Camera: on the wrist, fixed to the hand. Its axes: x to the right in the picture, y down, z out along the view.
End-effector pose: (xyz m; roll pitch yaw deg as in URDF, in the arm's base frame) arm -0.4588 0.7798 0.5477 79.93 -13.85 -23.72
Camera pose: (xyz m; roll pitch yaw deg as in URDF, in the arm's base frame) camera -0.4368 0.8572 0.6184 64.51 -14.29 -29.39
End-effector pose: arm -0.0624 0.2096 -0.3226 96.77 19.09 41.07
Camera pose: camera -0.0719 0.2751 -0.2384 78.03 20.10 35.31
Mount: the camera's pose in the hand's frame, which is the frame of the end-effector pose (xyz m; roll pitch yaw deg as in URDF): 0.0063 0.0841 -0.0660 -16.78 -5.50 -0.46
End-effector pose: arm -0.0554 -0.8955 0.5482 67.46 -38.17 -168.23
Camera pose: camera -0.0096 -0.9811 0.5933 54.95 -39.66 -175.06
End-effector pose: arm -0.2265 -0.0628 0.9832 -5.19 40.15 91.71
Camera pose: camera -0.3030 -0.1076 0.9231 -21.96 34.63 91.76
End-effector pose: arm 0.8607 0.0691 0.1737 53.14 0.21 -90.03
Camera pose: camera 0.9640 0.0626 0.2014 36.44 -2.72 -94.71
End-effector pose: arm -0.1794 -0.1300 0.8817 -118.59 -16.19 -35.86
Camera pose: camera -0.2225 -0.2200 0.8429 -136.74 -13.90 -30.66
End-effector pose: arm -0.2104 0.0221 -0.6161 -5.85 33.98 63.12
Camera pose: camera -0.2954 0.0245 -0.6812 -22.59 28.46 63.24
